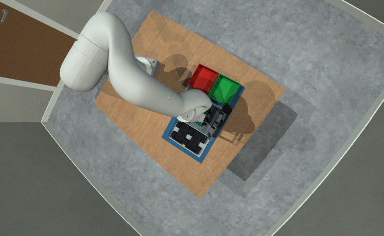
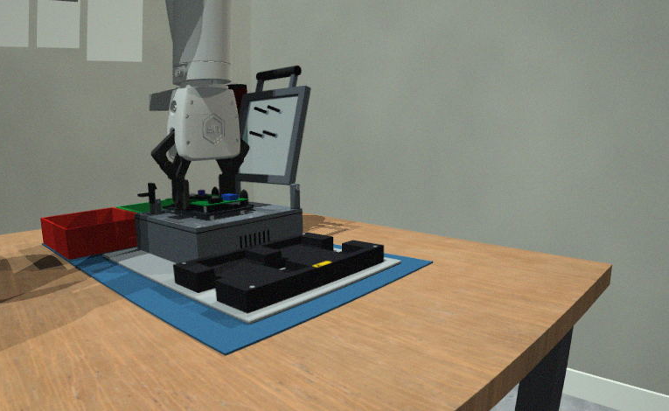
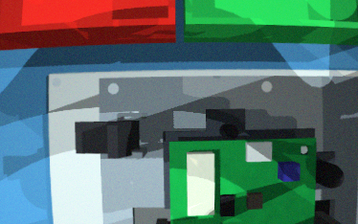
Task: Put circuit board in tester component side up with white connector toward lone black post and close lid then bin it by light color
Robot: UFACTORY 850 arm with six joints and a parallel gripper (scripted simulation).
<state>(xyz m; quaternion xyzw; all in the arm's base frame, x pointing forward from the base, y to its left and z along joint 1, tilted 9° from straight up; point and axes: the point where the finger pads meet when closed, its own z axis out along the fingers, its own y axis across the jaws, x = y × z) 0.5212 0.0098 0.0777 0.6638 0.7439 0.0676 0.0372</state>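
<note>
The green circuit board is right at my hand. From my hand the other things lie so: black hook (70 mm behind, 50 mm to the left); then see-through lid (120 mm ahead, 100 mm above, 10 mm to the left); then green bin (200 mm to the left, 70 mm below, 20 mm ahead).
</note>
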